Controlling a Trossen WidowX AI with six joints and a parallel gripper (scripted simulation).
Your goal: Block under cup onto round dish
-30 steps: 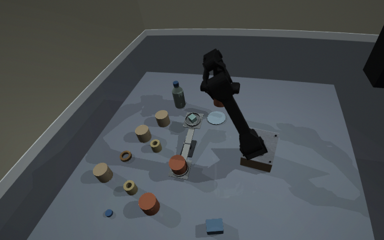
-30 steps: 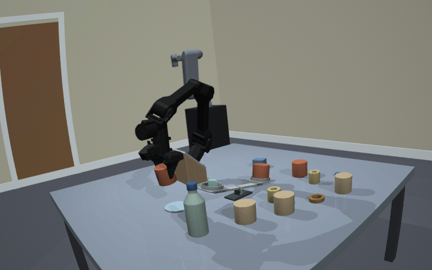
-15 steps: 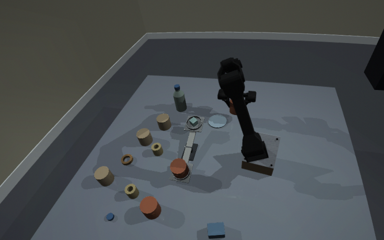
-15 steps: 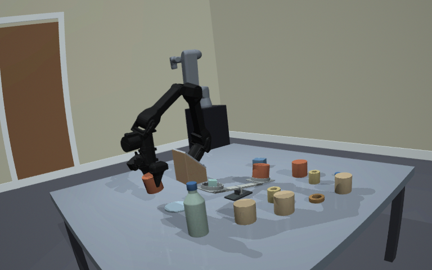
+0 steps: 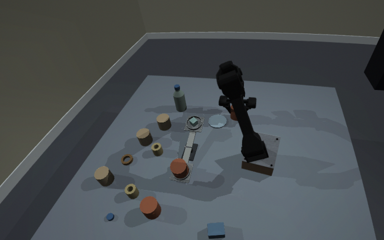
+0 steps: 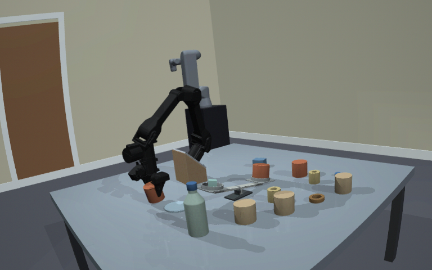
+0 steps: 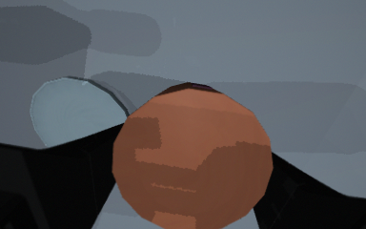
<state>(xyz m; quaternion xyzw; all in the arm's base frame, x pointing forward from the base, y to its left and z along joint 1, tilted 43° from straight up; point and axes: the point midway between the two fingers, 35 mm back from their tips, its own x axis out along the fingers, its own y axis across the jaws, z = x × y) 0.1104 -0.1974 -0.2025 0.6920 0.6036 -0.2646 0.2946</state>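
Now: the pale green block 200 mm ahead of my gripper tip, 130 mm to the left of it and 50 mm above it. From my gripper tip the other things lie so: pale blue round dish (100 mm ahead, 30 mm to the left, 40 mm below); then blue box (10 mm ahead, 600 mm to the left, 20 mm below); then green bottle (340 mm ahead, 50 mm to the right, 70 mm above).
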